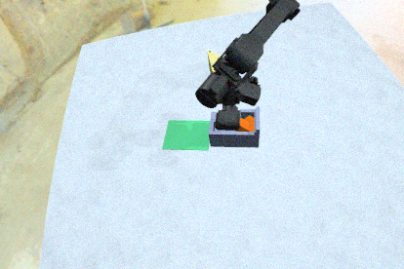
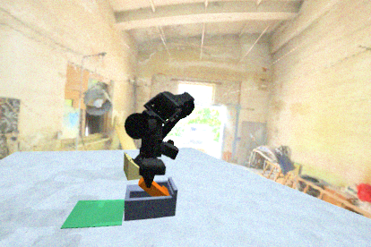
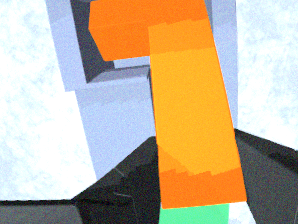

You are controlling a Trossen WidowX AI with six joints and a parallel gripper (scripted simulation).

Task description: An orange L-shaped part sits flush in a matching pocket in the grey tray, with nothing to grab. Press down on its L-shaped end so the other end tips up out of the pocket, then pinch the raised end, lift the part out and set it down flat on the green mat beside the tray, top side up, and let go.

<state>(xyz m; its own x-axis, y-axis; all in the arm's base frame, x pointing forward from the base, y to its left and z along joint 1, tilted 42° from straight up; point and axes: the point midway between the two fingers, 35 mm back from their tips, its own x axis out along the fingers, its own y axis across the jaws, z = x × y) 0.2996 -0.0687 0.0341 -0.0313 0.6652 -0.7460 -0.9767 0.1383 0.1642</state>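
The green mat lies 14 cm to the right of my gripper tip, 11 cm below it and 5 cm behind it. The rest, counted from my gripper tip: orange L-shaped part (4 cm to the left, 3 cm below, 1 cm behind).
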